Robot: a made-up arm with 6 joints.
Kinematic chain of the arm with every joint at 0, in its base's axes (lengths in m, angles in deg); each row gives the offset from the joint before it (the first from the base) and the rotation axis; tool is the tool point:
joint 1: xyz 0 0 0.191 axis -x
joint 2: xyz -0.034 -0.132 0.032 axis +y
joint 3: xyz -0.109 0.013 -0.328 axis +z
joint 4: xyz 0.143 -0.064 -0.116 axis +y
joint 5: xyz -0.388 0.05 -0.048 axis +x
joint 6: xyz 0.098 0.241 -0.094 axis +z
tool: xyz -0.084 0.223 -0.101
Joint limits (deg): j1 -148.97..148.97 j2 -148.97..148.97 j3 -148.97..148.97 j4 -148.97..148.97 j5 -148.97..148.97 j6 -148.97..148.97
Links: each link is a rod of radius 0.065 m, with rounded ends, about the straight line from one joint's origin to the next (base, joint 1, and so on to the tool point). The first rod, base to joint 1, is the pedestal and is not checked.
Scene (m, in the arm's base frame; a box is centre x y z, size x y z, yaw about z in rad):
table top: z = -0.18
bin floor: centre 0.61 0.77 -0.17 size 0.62 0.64 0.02 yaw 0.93
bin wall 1: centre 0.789 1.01 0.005 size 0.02 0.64 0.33 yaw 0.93
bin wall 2: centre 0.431 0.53 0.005 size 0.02 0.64 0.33 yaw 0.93
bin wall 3: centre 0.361 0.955 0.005 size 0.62 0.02 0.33 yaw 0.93
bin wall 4: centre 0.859 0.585 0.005 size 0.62 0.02 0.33 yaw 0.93
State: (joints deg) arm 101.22 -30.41 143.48 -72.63 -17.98 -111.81
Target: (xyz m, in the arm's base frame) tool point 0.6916 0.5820 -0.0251
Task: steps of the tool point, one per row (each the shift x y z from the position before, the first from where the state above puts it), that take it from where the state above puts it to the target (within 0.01 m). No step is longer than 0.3 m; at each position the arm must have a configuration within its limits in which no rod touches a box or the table.
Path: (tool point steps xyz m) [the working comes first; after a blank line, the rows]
Joints at the target: 90.74 -143.98 112.67 -38.29 -58.83 -75.51
Straight joint move there: touches bin wall 4.

1: 0.2164 -0.0507 -0.1157
2: 0.2299 0.0309 -0.1189
3: 0.2231 0.1157 -0.0943
4: 0.1926 0.1895 -0.0425
5: 0.1241 0.1940 0.0433
6: 0.0695 0.2171 0.0690
7: 0.0080 0.2230 0.0916
8: -0.0556 0.2113 0.1084
9: -0.1161 0.1825 0.1169
10: 0.0054 0.0328 -0.2033
11: -0.0054 -0.0327 -0.2054

